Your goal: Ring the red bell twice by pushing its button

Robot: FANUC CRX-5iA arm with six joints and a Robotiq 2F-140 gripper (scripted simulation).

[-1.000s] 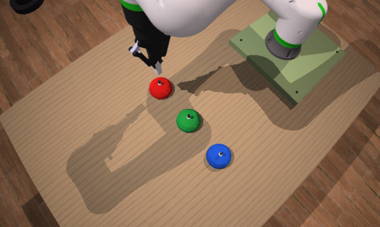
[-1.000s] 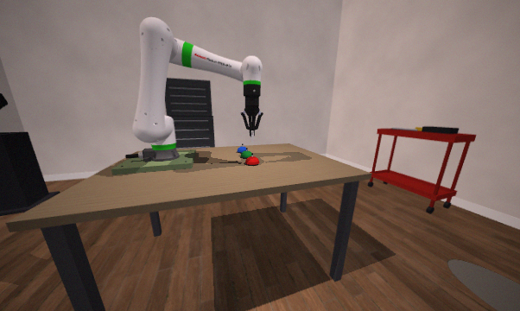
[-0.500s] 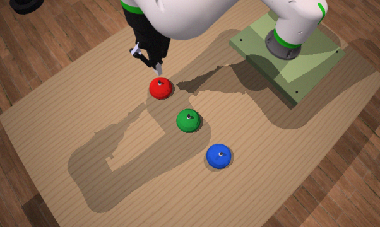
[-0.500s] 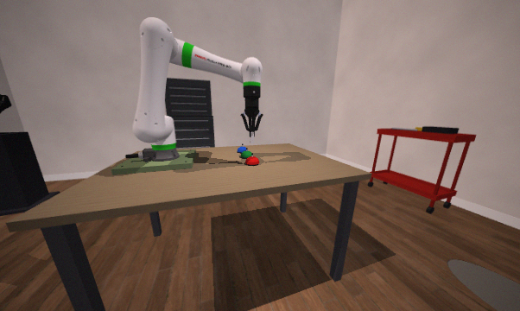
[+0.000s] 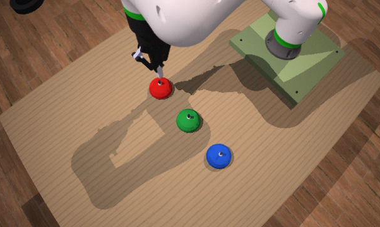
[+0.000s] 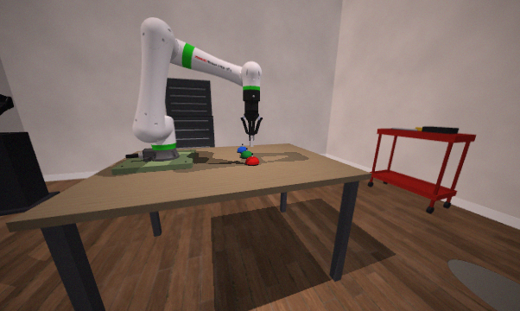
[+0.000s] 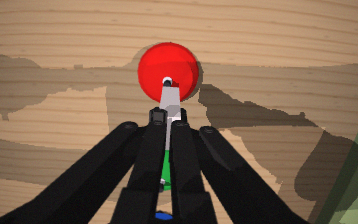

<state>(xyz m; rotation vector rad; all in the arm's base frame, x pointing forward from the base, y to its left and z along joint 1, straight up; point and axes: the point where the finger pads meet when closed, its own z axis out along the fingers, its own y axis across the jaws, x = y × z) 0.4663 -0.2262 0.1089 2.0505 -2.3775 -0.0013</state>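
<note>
Right now my hand is 100 mm above the red bell. Also, from my hand: blue bell (50 mm ahead, 310 mm to the left, 100 mm below); then green bell (30 mm ahead, 160 mm to the left, 100 mm below).
</note>
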